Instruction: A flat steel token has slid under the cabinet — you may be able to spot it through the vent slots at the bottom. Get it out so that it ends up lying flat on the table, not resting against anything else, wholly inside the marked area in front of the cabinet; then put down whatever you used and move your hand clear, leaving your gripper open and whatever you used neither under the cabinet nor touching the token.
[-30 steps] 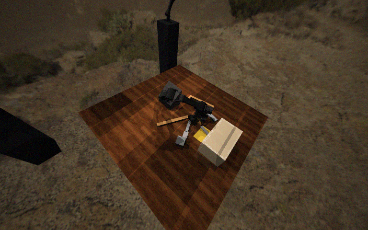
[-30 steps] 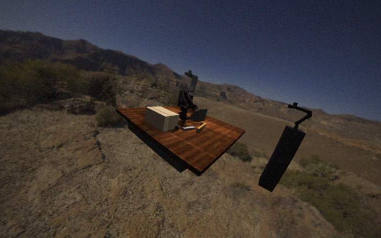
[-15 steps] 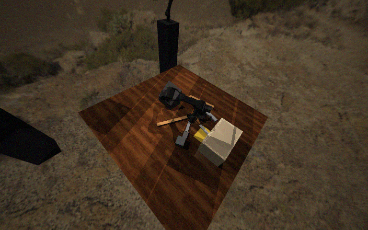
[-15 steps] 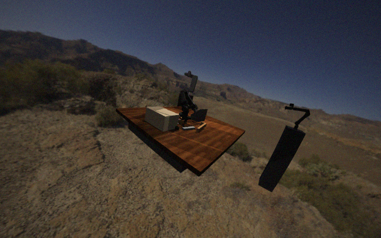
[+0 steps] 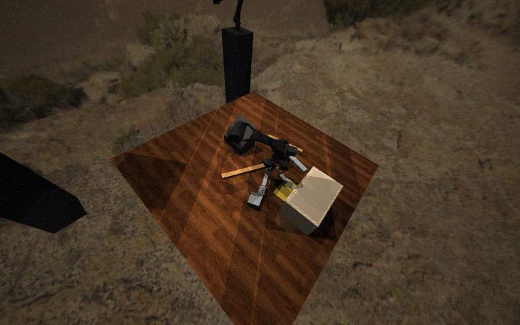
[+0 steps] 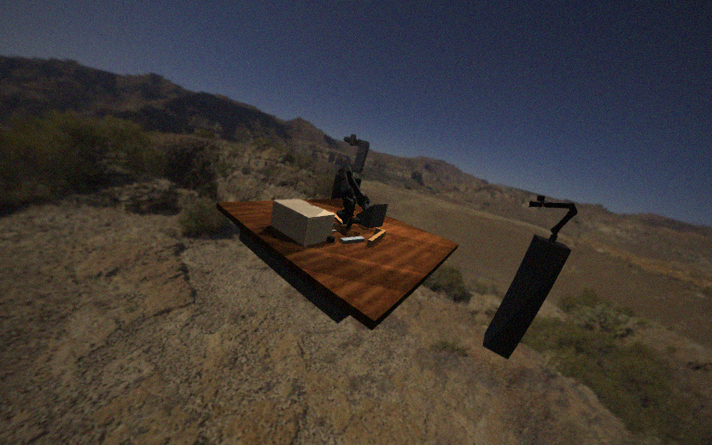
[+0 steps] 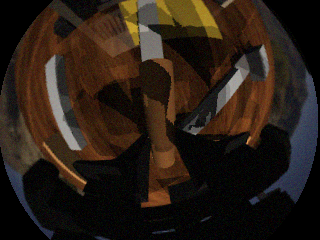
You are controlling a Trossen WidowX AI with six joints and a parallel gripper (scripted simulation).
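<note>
The grey bar is 14 cm to the left of my gripper tip and 10 cm ahead of it. Round my gripper tip: wooden stick (17 cm to the right, 11 cm behind); then grey block (28 cm to the right, 8 cm ahead, 1 cm above); then grey scraper (15 cm to the right, 4 cm ahead).
</note>
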